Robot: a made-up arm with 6 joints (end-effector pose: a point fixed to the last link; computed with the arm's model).
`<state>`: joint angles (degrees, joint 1 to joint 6).
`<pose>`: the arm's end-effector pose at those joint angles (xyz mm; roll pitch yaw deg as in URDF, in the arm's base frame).
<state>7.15 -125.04 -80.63 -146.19 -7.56 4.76</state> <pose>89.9 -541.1 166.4 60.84 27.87 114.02</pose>
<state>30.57 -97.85 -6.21 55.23 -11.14 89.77</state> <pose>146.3 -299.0 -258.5 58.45 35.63 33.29</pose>
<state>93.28 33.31 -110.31 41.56 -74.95 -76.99</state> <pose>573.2 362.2 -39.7 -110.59 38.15 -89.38</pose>
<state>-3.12 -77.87 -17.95 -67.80 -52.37 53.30</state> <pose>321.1 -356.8 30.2 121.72 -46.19 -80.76</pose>
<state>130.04 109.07 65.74 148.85 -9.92 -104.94</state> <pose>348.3 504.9 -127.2 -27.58 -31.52 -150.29</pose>
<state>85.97 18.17 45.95 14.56 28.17 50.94</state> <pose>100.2 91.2 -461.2 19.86 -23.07 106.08</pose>
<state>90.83 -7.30 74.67 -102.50 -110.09 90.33</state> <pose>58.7 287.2 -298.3 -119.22 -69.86 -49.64</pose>
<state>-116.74 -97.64 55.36 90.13 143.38 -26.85</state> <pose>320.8 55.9 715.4 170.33 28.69 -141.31</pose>
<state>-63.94 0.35 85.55 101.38 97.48 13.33</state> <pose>120.7 -477.6 649.1 164.62 -10.95 174.00</pose>
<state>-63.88 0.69 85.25 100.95 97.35 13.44</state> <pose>119.2 -477.8 647.2 164.11 -10.94 173.84</pose>
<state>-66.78 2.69 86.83 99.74 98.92 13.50</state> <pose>114.9 -454.6 669.8 166.03 -13.35 170.84</pose>
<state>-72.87 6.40 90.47 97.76 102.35 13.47</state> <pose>107.0 -401.5 716.3 171.03 -17.57 163.89</pose>
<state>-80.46 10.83 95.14 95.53 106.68 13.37</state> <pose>96.9 -327.2 768.1 178.12 -21.05 153.80</pose>
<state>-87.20 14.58 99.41 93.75 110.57 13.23</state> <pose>88.2 -254.0 807.6 -175.18 -22.29 143.93</pose>
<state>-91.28 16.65 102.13 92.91 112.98 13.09</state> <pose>83.8 -206.8 828.5 -170.99 -22.14 137.80</pose>
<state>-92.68 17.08 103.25 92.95 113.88 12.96</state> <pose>83.9 -190.2 836.1 -169.19 -21.88 135.81</pose>
